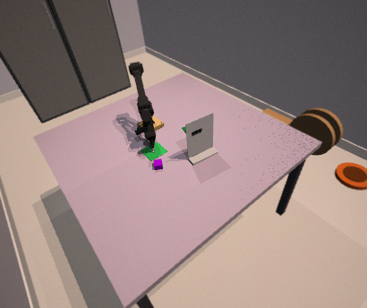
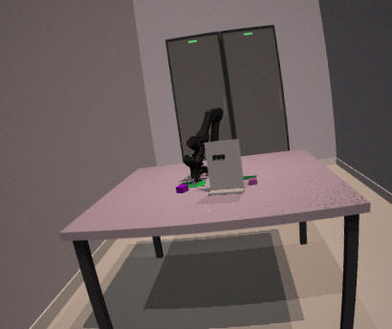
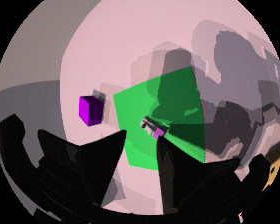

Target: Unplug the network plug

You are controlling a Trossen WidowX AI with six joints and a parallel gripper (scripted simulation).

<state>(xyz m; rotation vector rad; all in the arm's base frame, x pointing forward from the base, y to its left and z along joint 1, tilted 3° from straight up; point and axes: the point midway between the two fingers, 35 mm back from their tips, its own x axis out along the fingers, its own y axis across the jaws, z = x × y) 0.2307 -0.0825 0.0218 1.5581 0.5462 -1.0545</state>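
Right now my gripper tip is 20 mm above the network plug. Round my gripper tip: panel: 190 mm ahead, 200 mm to the left, 90 mm above; then green marked square: 30 mm below.
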